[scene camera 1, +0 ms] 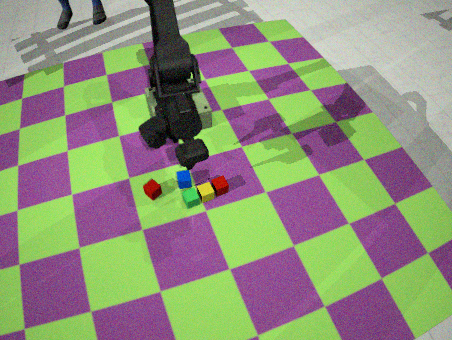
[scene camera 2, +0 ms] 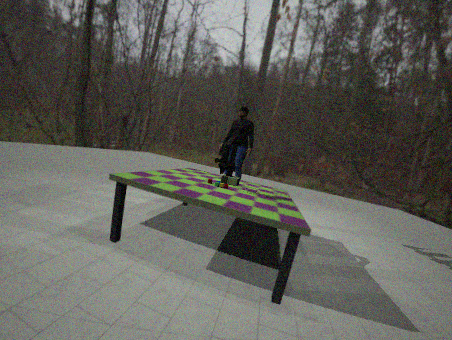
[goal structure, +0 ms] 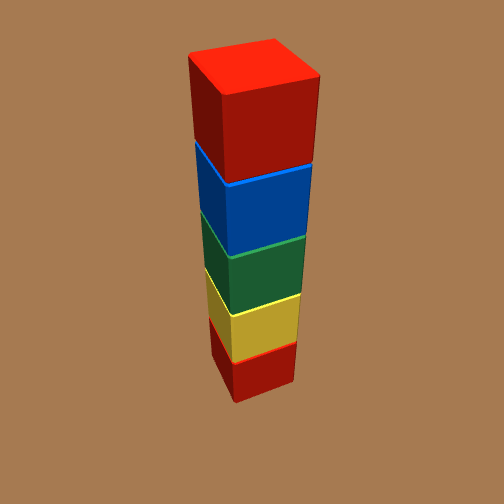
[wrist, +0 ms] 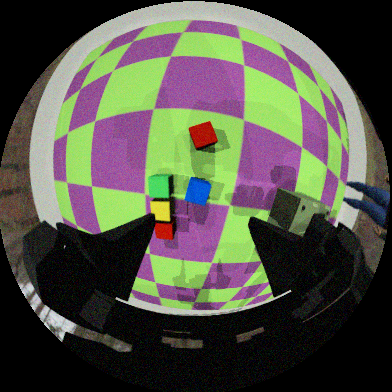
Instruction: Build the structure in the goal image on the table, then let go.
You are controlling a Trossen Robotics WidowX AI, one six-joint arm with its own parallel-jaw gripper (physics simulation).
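Places are measured from the arm's base along level axes (x back, y right, z up), in centimetres.
Pixels of known places: gripper, fingertip midpoint: (scene camera 2: 221, 173) (wrist: 203, 220); arm's base, origin of the base link: (scene camera 2: 229, 175) (wrist: 313, 226).
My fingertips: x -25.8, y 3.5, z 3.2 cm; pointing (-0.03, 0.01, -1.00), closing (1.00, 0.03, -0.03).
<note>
Ahead of a thing's pixels: the offset from my fingertips to its top centre. Level surfaces: height alone.
A green cube {dx -6.5, dy +0.8, dz -7.2 cm} (scene camera 1: 191, 198) (wrist: 160, 186), a yellow cube {dx -6.4, dy -3.3, dz -7.2 cm} (scene camera 1: 206, 192) (wrist: 160, 211) and a red cube {dx -5.9, dy -7.3, dz -7.2 cm} (scene camera 1: 220, 185) (wrist: 164, 230) lie in a row on the table, close together, with the yellow one in the middle. A blue cube {dx -0.6, dy +0.4, dz -7.2 cm} (scene camera 1: 184, 179) (wrist: 198, 191) lies beside the row, apart from it. A second red cube {dx -0.5, dy +8.9, dz -7.2 cm} (scene camera 1: 152, 189) (wrist: 203, 135) lies apart, beyond the blue one in the wrist view. My gripper (wrist: 203, 220) is open and empty, above the table near the blue cube. In the second scene view the cubes are too small to tell their layout.
The table {dz -10.5 cm} (scene camera 1: 260, 225) (scene camera 2: 200, 197) has a green and purple checkered top. The grey arm base (scene camera 1: 206, 117) (wrist: 286, 210) stands behind the cubes in the first scene view. A person (scene camera 2: 242, 135) stands beyond the table.
</note>
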